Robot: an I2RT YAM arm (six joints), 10 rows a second.
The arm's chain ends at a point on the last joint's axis. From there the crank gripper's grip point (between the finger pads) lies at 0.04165 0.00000 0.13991 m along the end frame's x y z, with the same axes.
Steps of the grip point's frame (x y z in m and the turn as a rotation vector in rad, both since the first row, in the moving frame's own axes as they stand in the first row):
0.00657 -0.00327 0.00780 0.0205 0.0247 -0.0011
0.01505 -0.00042 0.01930 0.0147 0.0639 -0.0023
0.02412 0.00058 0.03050 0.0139 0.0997 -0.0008
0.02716 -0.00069 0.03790 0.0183 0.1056 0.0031
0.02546 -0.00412 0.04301 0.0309 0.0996 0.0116
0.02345 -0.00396 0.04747 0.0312 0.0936 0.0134
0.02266 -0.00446 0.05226 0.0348 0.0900 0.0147
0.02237 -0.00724 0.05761 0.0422 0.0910 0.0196
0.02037 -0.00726 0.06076 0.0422 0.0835 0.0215
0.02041 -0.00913 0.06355 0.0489 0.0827 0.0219
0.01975 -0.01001 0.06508 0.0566 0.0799 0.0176
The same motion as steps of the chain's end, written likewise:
0.00313 -0.00037 0.00890 0.0205 0.0247 -0.0011
0.00620 0.00172 0.02226 0.0147 0.0639 -0.0023
0.01040 0.00253 0.03535 0.0139 0.0997 -0.0008
0.01264 0.00167 0.04309 0.0183 0.1056 0.0031
0.01173 -0.00043 0.04790 0.0309 0.0996 0.0116
0.01053 -0.00031 0.05203 0.0312 0.0936 0.0134
0.01023 -0.00037 0.05664 0.0348 0.0900 0.0147
0.00978 -0.00237 0.06208 0.0422 0.0910 0.0196
0.00880 -0.00246 0.06483 0.0422 0.0835 0.0215
0.00894 -0.00342 0.06761 0.0489 0.0827 0.0219
0.00866 -0.00303 0.06905 0.0566 0.0799 0.0176

